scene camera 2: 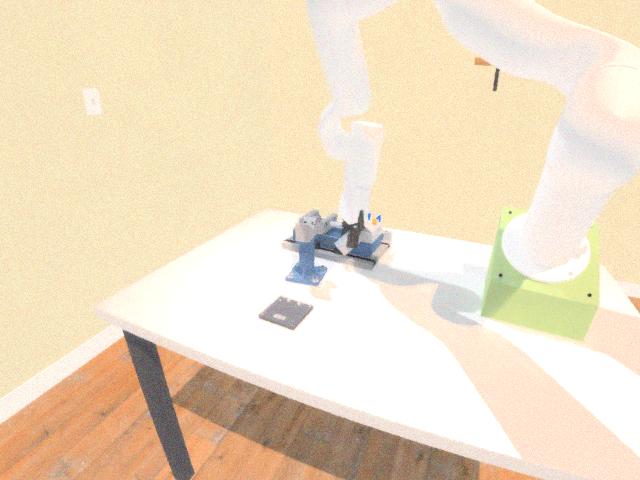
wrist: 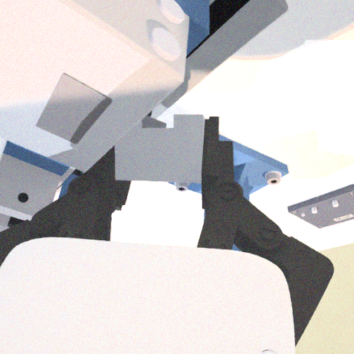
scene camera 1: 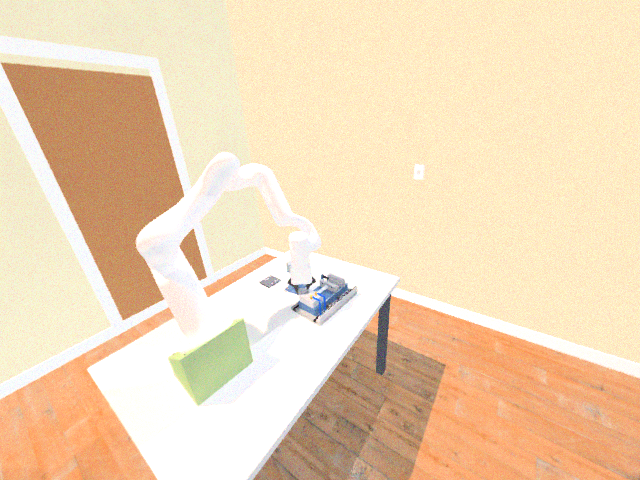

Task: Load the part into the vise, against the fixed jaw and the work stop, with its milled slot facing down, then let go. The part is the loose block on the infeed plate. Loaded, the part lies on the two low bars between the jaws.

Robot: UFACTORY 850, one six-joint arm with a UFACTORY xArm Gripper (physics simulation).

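The part, a grey block [wrist: 159, 155] [scene camera 2: 343, 243], is between the two black fingers of my gripper [wrist: 168, 135] [scene camera 2: 349, 240], which is shut on it. In the wrist view its notch, the milled slot, is at the end away from the palm, facing down. The vise [scene camera 1: 338, 308] [scene camera 2: 368, 249] has a blue body on a light base. The gripper is low over the vise, beside the pale jaw block [scene camera 2: 371, 232] [wrist: 65, 45] that carries blue and orange marks. The other jaw [scene camera 2: 324, 225] is farther along. The two low bars, and any contact between block and vise, cannot be made out.
The dark infeed plate [scene camera 1: 270, 281] [scene camera 2: 285, 313] [wrist: 325, 209] with small pins lies on the white table [scene camera 2: 222, 315]. A blue pedestal [scene camera 2: 306, 255] with a grey head stands between the plate and the vise. The arm stands on a green base [scene camera 1: 217, 361] [scene camera 2: 537, 310].
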